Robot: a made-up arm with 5 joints.
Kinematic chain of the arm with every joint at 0, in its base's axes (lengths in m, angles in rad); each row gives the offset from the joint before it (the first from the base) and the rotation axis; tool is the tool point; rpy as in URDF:
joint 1: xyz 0.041 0 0.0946 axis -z
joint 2: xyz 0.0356 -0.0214 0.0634 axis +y
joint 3: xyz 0.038 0 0.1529 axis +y
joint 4: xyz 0.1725 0 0.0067 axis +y
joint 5: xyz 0.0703 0.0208 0 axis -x
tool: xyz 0 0 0 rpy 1.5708 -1.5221 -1.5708
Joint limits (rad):
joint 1: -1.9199..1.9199
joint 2: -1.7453..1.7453
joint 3: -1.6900..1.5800
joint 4: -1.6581..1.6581
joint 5: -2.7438..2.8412
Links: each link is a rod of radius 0.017 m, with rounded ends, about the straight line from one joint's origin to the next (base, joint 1, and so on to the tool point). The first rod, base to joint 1, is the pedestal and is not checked.
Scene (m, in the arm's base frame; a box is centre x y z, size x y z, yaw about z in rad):
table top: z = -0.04
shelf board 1: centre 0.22 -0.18 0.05 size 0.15 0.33 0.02 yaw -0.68
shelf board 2: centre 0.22 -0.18 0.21 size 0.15 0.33 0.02 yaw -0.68
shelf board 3: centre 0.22 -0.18 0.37 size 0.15 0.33 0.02 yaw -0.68
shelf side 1: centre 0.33 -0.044 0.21 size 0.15 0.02 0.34 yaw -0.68
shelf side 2: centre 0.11 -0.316 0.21 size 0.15 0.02 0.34 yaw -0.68
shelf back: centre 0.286 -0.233 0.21 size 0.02 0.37 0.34 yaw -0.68
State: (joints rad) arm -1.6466 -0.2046 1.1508 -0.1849 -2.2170
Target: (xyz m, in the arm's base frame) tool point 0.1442 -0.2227 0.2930
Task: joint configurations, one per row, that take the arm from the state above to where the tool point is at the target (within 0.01 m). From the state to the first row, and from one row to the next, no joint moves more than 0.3 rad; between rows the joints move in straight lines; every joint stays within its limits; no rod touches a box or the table.
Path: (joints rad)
1: -1.3800 -0.3660 1.0886 -0.2090 -2.3048
2: -1.1134 -0.5274 1.0264 -0.2331 -2.3926
3: -0.8468 -0.6888 0.9642 -0.2573 -2.4804
4: -0.5802 -0.8501 0.9020 -0.2814 -2.5682
5: -0.3136 -1.0115 0.8398 -0.3055 -2.6560
6: -0.0471 -1.1729 0.7776 -0.3296 -2.7438
7: 0.2504 -1.1574 0.8370 -0.3201 -2.6384
8: 0.5479 -1.1419 0.8964 -0.3106 -2.5331
9: 0.8454 -1.1264 0.9558 -0.3011 -2.4277
10: 1.1429 -1.1109 1.0153 -0.2916 -2.3224
11: 1.4404 -1.0954 1.0747 -0.2821 -2.2170
12: 1.3384 -0.8762 0.9289 -0.2929 -2.2170
13: 1.2364 -0.6569 0.7832 -0.3038 -2.2170
14: 1.1344 -0.4377 0.6374 -0.3147 -2.2170

